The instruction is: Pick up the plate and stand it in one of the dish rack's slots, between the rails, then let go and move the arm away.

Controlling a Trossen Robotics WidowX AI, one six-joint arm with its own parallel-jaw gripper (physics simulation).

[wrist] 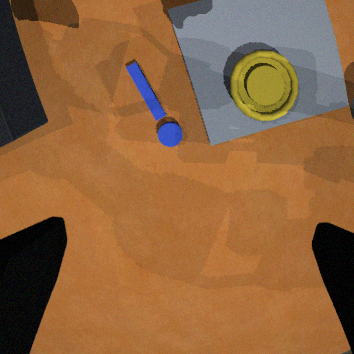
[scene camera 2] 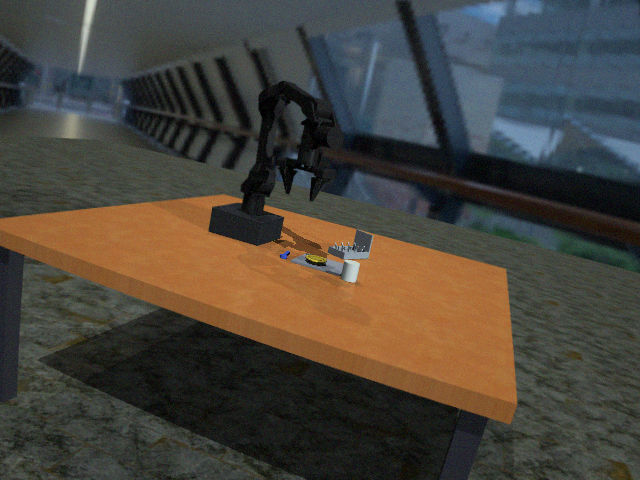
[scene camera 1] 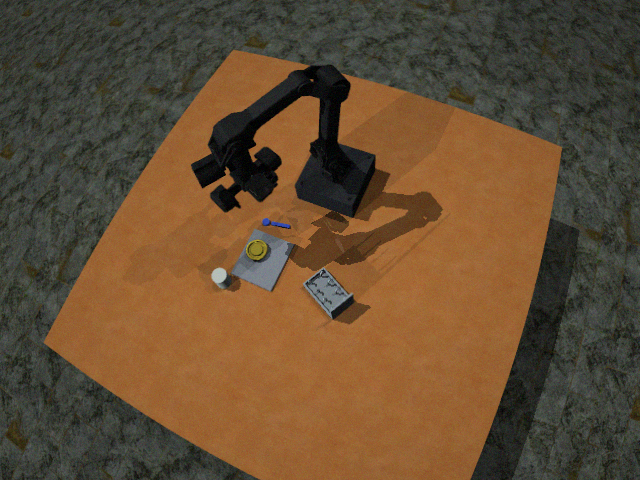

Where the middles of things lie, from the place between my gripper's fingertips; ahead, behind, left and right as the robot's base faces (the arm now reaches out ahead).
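The grey dish rack [scene camera 1: 322,286] is 27 cm to the left of my hand, 7 cm ahead of it and 14 cm below it. Then there is the grey mat [scene camera 1: 264,273], 9 cm ahead of my hand, 6 cm to the left of it and 18 cm below it, while the yellow plate [wrist: 263,84] is 17 cm below my hand, 8 cm ahead of it and 3 cm to the left of it. As for the blue spoon [wrist: 133,69], my hand is 18 cm above it, 2 cm past it and 2 cm to the right of it.
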